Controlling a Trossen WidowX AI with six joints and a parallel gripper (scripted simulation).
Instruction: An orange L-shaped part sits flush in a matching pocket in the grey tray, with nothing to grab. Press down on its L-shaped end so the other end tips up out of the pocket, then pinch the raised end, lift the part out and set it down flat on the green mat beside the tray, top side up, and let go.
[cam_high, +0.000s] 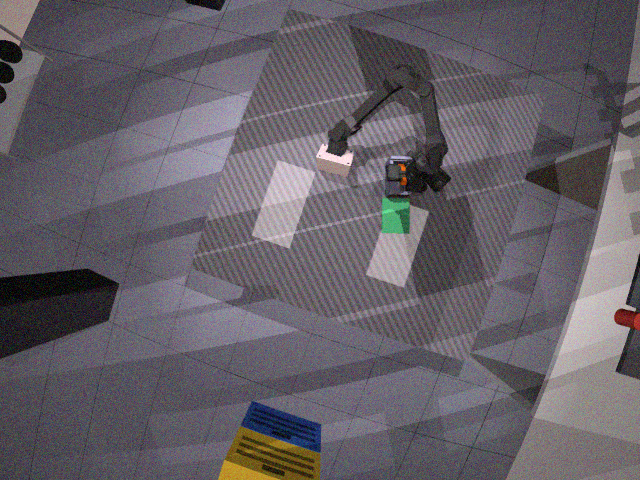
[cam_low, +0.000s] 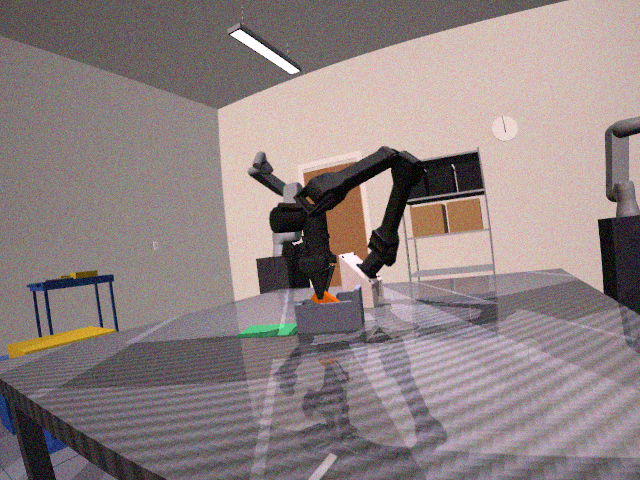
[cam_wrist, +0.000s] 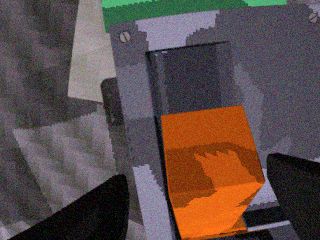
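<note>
Right now my gripper tip is 3 cm past the orange L-shaped part, 3 cm to the right of it and 3 cm above it. Also, from my gripper tip: green mat (3 cm ahead, 14 cm to the right, 9 cm below).
</note>
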